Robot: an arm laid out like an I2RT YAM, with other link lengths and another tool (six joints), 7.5 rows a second.
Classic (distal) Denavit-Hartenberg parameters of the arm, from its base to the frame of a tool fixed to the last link. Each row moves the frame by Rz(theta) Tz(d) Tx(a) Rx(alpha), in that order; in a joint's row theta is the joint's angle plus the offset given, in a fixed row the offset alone. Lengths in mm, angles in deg.
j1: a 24.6  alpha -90  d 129.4  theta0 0
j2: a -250.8  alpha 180  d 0  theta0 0
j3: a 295.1  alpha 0  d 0  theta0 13.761
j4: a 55.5  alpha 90  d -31.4  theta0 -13.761
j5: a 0  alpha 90  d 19  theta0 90
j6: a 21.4  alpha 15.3  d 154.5  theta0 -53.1
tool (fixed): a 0  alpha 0  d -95.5  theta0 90
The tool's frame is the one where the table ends.
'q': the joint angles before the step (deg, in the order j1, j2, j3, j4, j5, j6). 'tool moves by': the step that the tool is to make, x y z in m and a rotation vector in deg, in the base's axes. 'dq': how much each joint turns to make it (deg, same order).
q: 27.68, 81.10, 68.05, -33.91, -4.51, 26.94
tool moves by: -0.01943, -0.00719, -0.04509, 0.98, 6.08, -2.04
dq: 0.00, -1.95, -9.27, 2.75, -1.46, 3.97
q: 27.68, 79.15, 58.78, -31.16, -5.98, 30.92
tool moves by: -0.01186, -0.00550, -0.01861, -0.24, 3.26, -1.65
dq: 0.00, -1.02, -3.95, 0.15, -0.04, 2.11
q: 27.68, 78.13, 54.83, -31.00, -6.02, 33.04
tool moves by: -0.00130, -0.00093, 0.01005, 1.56, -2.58, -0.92
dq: 0.00, -2.10, -0.17, 1.17, 0.41, 0.85
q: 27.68, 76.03, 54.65, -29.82, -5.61, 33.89
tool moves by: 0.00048, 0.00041, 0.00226, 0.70, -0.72, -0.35
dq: 0.00, -0.35, 0.02, 0.63, 0.00, 0.46
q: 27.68, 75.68, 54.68, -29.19, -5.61, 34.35
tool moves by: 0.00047, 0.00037, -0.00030, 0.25, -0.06, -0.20
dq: 0.00, 0.08, -0.01, 0.29, -0.02, 0.28
